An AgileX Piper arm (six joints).
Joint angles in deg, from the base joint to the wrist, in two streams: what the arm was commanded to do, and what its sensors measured. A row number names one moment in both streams.
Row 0, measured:
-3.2 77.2 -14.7 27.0 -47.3 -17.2
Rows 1 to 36, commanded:
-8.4 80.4 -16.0 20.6 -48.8 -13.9
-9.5 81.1 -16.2 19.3 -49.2 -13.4
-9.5 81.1 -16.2 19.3 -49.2 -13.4
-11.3 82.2 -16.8 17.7 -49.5 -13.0
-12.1 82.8 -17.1 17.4 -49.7 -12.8
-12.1 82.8 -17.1 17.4 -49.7 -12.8
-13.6 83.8 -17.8 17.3 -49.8 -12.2
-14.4 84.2 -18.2 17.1 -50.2 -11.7
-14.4 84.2 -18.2 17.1 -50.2 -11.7
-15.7 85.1 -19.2 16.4 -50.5 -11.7
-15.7 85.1 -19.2 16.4 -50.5 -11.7
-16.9 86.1 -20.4 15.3 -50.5 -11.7
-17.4 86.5 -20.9 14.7 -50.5 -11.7
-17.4 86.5 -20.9 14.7 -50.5 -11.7
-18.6 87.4 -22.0 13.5 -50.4 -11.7
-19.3 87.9 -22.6 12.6 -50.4 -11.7
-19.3 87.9 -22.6 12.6 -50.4 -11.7
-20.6 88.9 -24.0 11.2 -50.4 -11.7
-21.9 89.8 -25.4 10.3 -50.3 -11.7
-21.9 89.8 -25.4 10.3 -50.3 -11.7
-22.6 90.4 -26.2 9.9 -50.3 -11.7
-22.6 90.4 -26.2 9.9 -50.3 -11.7
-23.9 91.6 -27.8 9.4 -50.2 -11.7
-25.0 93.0 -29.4 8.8 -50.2 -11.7
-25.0 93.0 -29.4 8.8 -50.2 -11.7
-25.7 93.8 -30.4 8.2 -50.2 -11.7
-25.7 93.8 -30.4 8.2 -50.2 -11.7
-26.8 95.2 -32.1 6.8 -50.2 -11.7
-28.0 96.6 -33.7 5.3 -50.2 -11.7
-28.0 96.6 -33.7 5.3 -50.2 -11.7
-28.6 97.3 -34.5 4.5 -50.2 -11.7
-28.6 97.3 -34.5 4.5 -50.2 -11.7
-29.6 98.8 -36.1 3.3 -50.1 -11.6
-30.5 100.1 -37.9 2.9 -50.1 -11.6
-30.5 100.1 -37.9 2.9 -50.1 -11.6
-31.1 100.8 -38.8 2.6 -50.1 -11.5
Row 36, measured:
-30.1 100.2 -37.2 3.8 -49.7 -11.8
